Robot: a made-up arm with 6 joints.
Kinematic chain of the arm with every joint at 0, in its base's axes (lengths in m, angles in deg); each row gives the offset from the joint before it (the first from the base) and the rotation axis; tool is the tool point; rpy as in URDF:
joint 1: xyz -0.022 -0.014 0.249 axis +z
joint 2: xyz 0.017 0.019 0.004 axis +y
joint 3: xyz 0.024 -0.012 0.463 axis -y
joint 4: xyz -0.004 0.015 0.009 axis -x
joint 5: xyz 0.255 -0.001 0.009 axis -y
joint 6: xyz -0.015 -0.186 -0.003 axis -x
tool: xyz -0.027 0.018 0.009 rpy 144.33 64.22 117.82
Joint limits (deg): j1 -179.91..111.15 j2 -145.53..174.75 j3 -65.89..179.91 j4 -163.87..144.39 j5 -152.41..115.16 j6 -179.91..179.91
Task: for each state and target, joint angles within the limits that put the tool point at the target. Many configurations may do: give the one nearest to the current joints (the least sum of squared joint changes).
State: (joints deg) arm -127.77 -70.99 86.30 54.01 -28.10 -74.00
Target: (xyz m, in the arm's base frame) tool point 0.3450 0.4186 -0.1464
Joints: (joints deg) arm -133.86 -110.07 90.59 59.76 -31.44 -74.86
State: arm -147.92 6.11 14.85 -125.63 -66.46 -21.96
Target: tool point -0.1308 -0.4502 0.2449
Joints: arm -116.22 49.76 2.74 -130.49 -69.09 -24.41
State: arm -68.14 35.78 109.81 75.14 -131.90 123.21
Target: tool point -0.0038 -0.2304 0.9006
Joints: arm -81.41 40.22 113.18 63.02 -131.34 123.70
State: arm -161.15 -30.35 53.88 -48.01 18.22 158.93
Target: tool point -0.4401 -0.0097 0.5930
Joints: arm -169.74 14.61 30.11 -53.97 19.23 159.86
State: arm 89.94 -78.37 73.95 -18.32 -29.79 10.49
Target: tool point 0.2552 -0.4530 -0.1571
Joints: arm 106.08 -120.96 108.42 1.53 -28.56 10.95
